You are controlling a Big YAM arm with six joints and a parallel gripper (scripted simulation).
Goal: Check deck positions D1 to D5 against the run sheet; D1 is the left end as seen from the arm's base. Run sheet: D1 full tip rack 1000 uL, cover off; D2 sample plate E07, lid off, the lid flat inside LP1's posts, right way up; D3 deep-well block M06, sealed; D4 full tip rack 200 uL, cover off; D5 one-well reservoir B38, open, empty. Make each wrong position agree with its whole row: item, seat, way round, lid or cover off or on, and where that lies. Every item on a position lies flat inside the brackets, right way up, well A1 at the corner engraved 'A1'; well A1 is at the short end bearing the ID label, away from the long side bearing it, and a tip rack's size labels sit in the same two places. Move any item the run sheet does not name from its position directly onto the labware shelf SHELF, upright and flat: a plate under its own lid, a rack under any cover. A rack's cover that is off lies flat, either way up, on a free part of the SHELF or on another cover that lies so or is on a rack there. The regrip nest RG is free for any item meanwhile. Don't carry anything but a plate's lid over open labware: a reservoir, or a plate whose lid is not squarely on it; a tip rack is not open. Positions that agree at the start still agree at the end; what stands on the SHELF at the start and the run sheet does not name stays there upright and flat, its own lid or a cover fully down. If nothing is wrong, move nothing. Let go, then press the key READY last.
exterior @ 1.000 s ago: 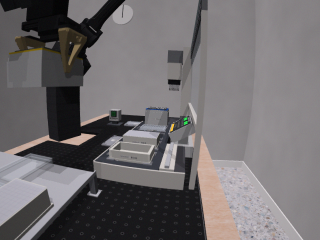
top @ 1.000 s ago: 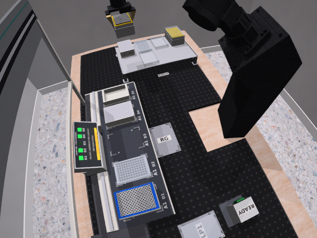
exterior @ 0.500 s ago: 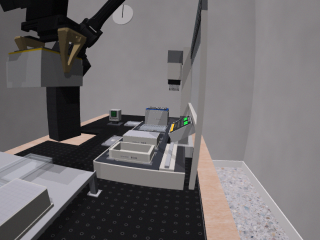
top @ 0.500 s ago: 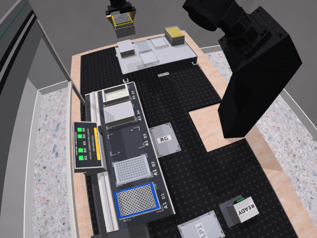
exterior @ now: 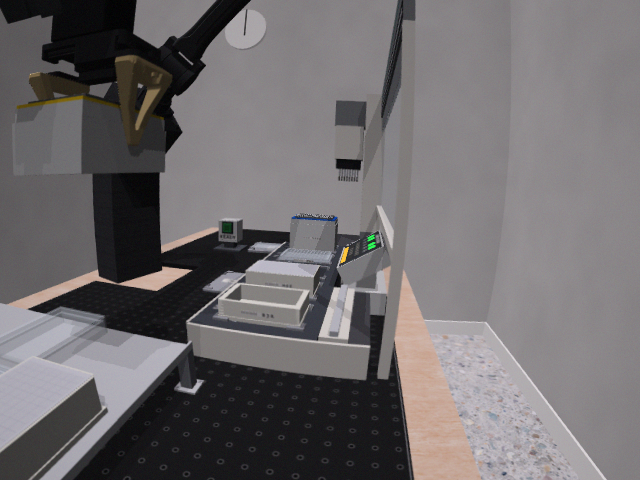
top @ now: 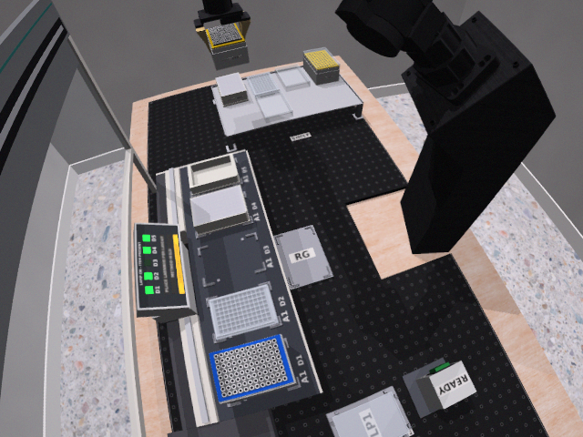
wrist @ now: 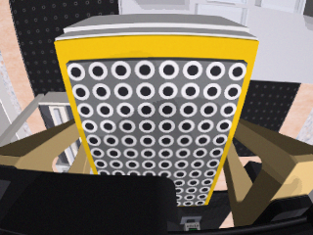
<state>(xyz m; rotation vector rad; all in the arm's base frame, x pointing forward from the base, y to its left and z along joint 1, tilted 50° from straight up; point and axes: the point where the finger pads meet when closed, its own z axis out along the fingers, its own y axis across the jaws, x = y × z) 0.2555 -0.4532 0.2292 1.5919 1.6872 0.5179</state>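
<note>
My gripper is now 10 mm past the yellow-rimmed tip rack, 10 mm to the right of it and 10 mm below it. Round my hand: one-well reservoir: 140 mm ahead, 200 mm to the left, 240 mm below; regrip nest: 10 mm ahead, 480 mm to the left, 300 mm below; shelf: 170 mm behind, 60 mm to the right, 250 mm below.
</note>
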